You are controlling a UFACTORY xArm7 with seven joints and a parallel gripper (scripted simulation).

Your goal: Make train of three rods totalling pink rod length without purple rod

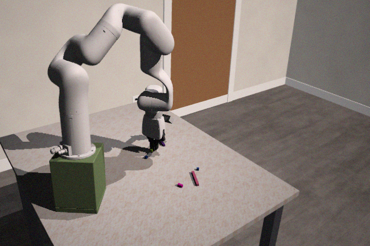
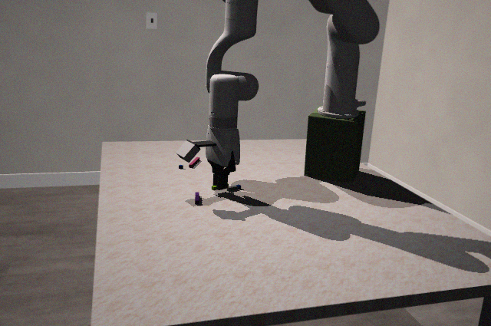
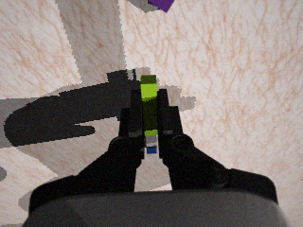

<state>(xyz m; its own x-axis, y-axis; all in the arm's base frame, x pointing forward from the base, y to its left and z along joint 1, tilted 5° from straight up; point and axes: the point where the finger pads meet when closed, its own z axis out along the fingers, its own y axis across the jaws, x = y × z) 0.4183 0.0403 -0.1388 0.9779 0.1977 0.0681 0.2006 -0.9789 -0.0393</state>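
Now: the grey rod 4 cm behind my hand, 1 cm to the right of it and 3 cm below it. Round my hand: lime rod (2 cm below); pink rod (3 cm behind, 27 cm to the right, 3 cm below); purple rod (8 cm ahead, 3 cm to the left, 3 cm below).
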